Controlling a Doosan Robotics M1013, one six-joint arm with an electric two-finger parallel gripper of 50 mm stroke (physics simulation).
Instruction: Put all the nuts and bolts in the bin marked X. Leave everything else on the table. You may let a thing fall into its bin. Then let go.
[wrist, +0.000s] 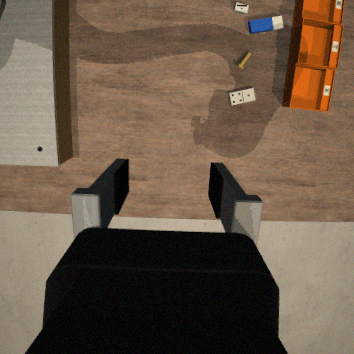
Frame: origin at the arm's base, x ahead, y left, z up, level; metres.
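Seen in the pictures: gripper, fingertip midpoint: (168, 177).
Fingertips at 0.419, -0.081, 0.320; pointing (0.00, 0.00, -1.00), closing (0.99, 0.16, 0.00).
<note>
Pixels of each thing's top centre, then the offset from my fingertips to it, as dx, dy, dz. "spot": a spot on its surface instead.
- small brass-coloured bolt at its top centre: (244, 59) +0.112, +0.152, -0.387
- nearest bin at a spot on its surface: (310, 106) spot: +0.275, +0.097, -0.393
- white domino at its top centre: (242, 96) +0.127, +0.083, -0.393
- blue-and-white eraser at its top centre: (266, 23) +0.138, +0.229, -0.387
- small white piece with a dark mark, top centre: (241, 7) +0.083, +0.247, -0.389
A small brass-coloured bolt (244, 60) lies tilted on the wooden table, between a domino and a blue-and-white eraser. Three joined orange bins stand in a row at the upper right. The nearest bin (310, 106) carries a small white label that appears to read X, and no object shows inside it. The farthest bin is cut off by the view's top edge. My gripper (168, 177) is open and empty, above the table near its front edge. The bolt is ahead of the gripper and to its right, well apart from the fingers. No nut shows in this view.
A white domino (242, 96) lies in front of the bolt. A blue-and-white eraser (265, 24) and a small white piece with a dark mark (241, 7) lie beyond it. A large pale block (25, 105) with a brown side stands at the left. The table's front edge crosses behind the fingers.
</note>
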